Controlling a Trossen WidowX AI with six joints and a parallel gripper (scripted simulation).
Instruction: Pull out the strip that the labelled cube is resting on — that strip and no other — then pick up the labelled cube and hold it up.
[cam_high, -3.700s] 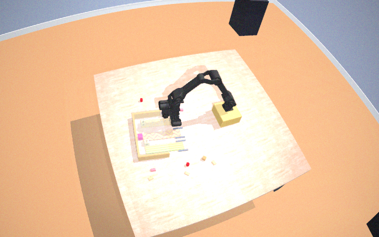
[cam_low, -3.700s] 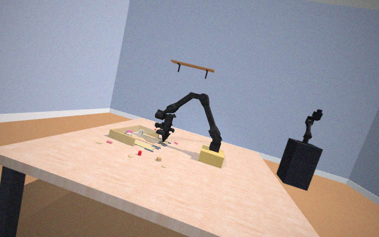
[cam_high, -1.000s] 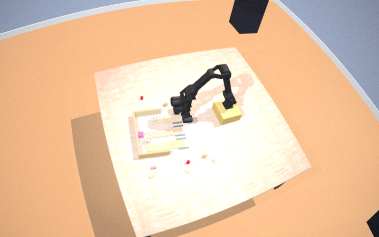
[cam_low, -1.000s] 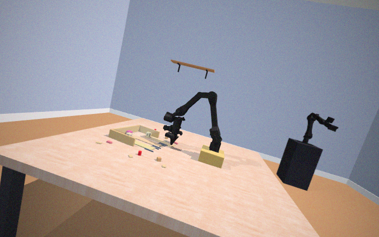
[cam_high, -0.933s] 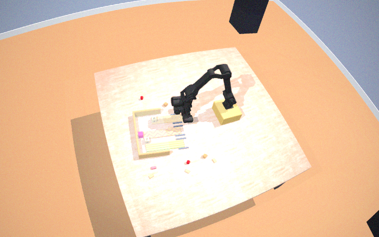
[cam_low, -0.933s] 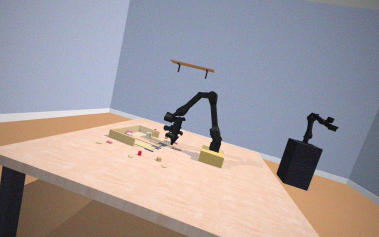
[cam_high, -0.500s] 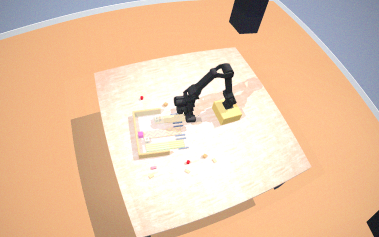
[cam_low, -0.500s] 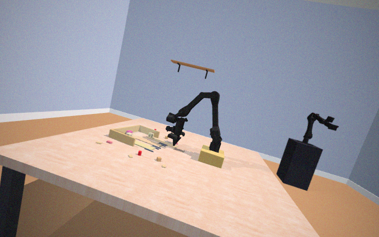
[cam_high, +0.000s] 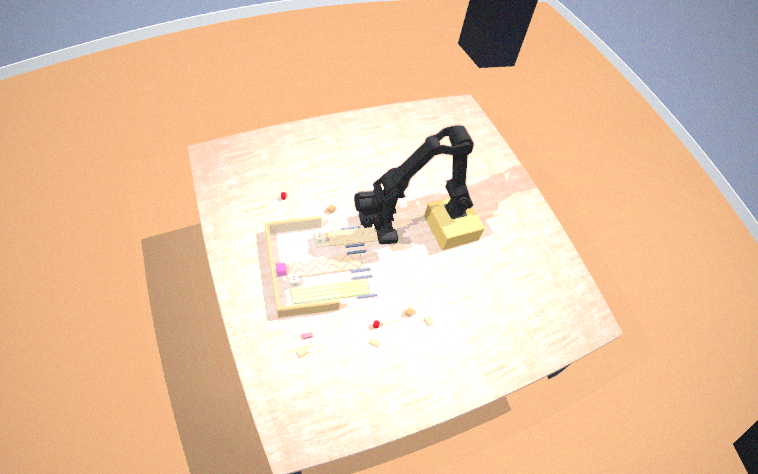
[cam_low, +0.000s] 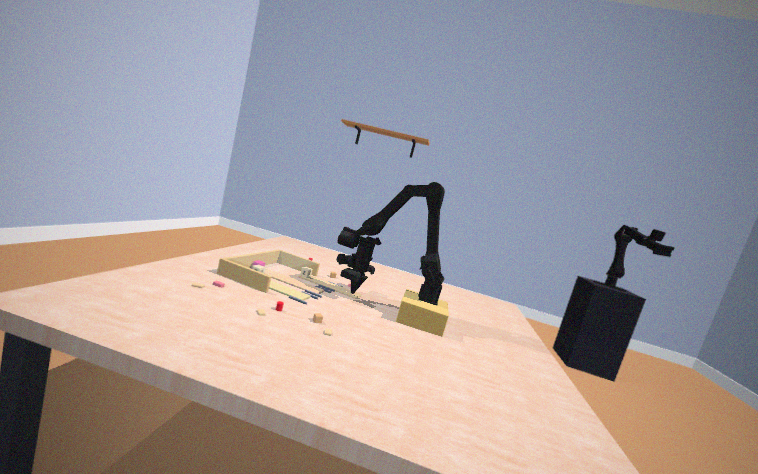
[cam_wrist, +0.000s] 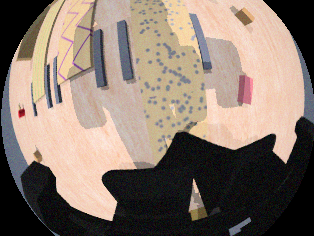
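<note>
The speckled tan strip is 90 mm ahead of my gripper tip and 10 mm to the right of it.
</note>
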